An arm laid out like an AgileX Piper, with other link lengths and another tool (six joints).
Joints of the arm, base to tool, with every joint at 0 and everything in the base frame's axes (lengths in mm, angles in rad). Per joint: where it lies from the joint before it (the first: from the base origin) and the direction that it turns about. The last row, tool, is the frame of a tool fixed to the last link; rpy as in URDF.
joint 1: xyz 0.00 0.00 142.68 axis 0 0 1
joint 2: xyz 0.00 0.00 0.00 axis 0 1 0
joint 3: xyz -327.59 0.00 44.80 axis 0 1 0
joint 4: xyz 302.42 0.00 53.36 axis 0.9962 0 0.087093
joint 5: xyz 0.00 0.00 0.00 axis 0 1 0
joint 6: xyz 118.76 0.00 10.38 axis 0.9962 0 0.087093
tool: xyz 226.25 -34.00 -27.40 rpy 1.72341 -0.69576 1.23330
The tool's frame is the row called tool.
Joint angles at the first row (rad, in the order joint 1, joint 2, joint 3, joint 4, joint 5, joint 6):
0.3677, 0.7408, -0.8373, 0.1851, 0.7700, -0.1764
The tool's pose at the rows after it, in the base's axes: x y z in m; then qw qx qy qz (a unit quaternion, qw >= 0):
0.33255 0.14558 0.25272 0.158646 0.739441 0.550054 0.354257
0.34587 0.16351 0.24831 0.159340 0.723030 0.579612 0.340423
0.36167 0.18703 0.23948 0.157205 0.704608 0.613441 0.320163
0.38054 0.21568 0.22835 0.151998 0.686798 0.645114 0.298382
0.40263 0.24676 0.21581 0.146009 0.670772 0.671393 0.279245
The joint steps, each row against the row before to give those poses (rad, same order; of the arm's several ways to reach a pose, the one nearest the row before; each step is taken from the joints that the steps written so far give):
0.0244, 0.0625, -0.0317, 0.0050, -0.0120, -0.0349
0.0348, 0.0897, -0.0491, 0.0000, -0.0028, -0.0396
0.0404, 0.1162, -0.0678, -0.0005, 0.0052, -0.0394
0.0410, 0.1358, -0.0883, 0.0000, 0.0095, -0.0310
0.0342, 0.1437, -0.1029, 0.0034, 0.0096, -0.0269

